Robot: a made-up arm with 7 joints.
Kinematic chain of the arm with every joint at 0, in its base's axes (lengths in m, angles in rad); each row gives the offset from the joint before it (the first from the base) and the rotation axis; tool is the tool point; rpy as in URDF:
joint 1: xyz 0 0 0.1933 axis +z
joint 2: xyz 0 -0.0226 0.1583 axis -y
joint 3: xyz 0 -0.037 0.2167 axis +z
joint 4: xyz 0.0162 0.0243 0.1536 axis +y
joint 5: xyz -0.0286 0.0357 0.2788 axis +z
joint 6: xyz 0 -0.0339 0.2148 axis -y
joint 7: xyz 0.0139 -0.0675 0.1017 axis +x
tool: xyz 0 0 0 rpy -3.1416 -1.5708 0
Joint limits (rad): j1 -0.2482..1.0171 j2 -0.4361..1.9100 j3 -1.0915..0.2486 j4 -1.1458..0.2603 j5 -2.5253..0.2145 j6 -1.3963..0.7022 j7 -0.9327..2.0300
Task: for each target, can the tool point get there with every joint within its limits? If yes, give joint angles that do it. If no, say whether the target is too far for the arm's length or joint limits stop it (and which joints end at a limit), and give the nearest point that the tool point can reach.
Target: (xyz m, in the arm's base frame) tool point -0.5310 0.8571 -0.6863
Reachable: no: too far | nearest point -0.4440 0.4302 -0.2158 | short by 0.641 m
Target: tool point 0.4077 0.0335 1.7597
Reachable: no: too far | nearest point 0.2742 0.0225 1.2986 | short by 0.480 m
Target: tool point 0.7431 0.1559 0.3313
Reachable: no: joint limits stop it (at a limit: joint 2, joint 4, joint 5, joint 6) | nearest point 0.5546 0.1164 1.0022 | short by 0.698 m
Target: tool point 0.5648 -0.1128 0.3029
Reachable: no: joint limits stop it (at a limit: joint 2, joint 4, joint 5, joint 6) | nearest point 0.5546 -0.1108 1.0021 | short by 0.699 m
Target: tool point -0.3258 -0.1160 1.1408
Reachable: yes | joints 0.3972 -0.1769 -0.0904 -0.7521 -1.1301 0.3354 0.5706
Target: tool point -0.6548 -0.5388 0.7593
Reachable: yes | joints 0.5868 0.9369 -0.1699 -0.2260 -0.7334 -0.4808 0.7884
